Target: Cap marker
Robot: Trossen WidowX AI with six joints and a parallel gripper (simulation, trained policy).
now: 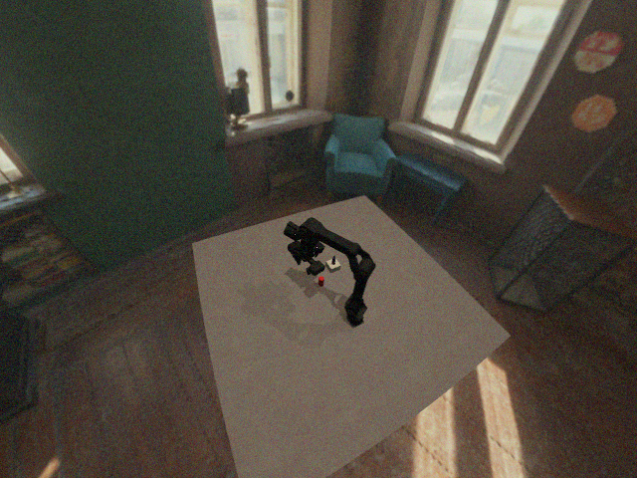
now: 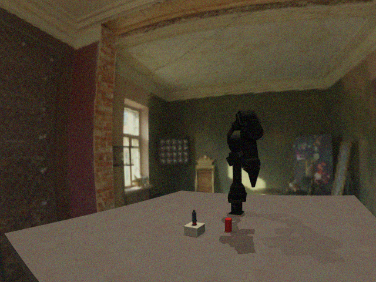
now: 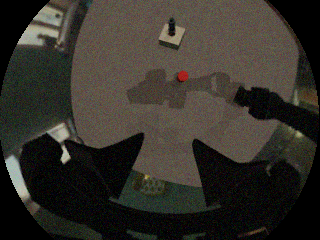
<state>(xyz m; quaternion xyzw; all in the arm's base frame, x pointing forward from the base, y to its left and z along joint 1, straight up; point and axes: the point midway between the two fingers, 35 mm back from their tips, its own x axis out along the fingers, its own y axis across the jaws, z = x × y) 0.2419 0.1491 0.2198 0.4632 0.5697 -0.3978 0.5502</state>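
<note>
Now: gripper tip 100 mm to the left of the red cap and 160 mm above it. Also, from my gripper tip: holder block 80 mm ahead, 210 mm to the right, 170 mm below.
</note>
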